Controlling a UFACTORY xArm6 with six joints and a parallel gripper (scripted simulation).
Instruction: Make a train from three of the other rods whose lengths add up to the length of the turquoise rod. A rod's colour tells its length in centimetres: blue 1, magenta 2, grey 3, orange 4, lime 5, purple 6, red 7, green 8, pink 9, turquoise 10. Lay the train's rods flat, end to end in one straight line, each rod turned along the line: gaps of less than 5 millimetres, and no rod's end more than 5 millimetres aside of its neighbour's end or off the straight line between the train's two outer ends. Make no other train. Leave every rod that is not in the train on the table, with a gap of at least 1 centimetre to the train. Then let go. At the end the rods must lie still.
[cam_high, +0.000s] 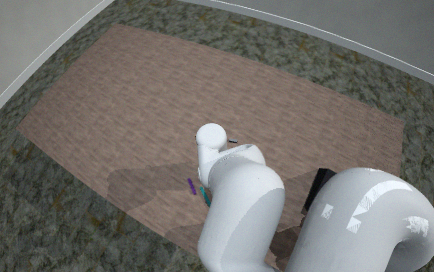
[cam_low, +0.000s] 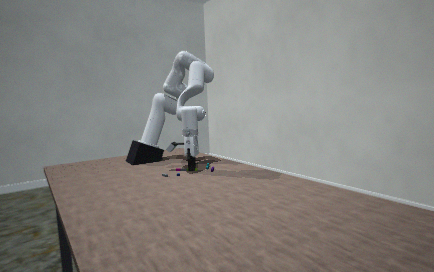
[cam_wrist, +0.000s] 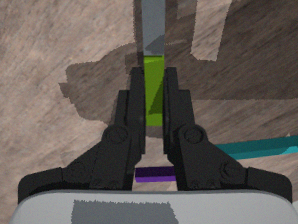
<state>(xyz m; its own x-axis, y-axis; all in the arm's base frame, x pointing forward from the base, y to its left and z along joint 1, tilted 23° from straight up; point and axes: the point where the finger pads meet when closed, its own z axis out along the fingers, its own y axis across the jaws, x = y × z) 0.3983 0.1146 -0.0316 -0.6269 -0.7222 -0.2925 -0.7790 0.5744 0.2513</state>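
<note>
My gripper is now 2 cm above the lime rod. Round my hand: magenta rod: 4 cm behind, 5 cm to the right, 2 cm below; grey rod: 3 cm behind, 3 cm to the right, 2 cm below; turquoise rod: 2 cm behind, 10 cm to the left, 2 cm below.
</note>
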